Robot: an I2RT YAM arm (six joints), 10 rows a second.
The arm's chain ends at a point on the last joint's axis. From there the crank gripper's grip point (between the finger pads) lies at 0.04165 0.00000 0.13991 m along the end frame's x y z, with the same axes.
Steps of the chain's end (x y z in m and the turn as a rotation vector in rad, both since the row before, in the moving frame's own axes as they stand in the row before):
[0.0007, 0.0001, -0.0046, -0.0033, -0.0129, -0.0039]
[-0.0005, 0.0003, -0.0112, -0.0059, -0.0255, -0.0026]
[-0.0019, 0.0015, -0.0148, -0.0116, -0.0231, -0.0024]
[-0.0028, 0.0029, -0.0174, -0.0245, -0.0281, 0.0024]
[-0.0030, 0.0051, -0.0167, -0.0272, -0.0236, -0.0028]
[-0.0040, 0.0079, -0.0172, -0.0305, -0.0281, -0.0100]
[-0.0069, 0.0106, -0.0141, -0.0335, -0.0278, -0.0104]
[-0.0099, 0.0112, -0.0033, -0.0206, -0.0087, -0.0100]
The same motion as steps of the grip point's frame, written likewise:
[-0.0011, 0.0004, -0.0041, -0.0033, -0.0129, -0.0039]
[-0.0041, 0.0010, -0.0102, -0.0059, -0.0255, -0.0026]
[-0.0051, 0.0030, -0.0139, -0.0116, -0.0231, -0.0024]
[-0.0068, 0.0064, -0.0163, -0.0245, -0.0281, 0.0024]
[-0.0063, 0.0088, -0.0158, -0.0272, -0.0236, -0.0028]
[-0.0079, 0.0118, -0.0161, -0.0305, -0.0281, -0.0100]
[-0.0108, 0.0149, -0.0131, -0.0335, -0.0278, -0.0104]
[-0.0111, 0.0137, -0.0030, -0.0206, -0.0087, -0.0100]

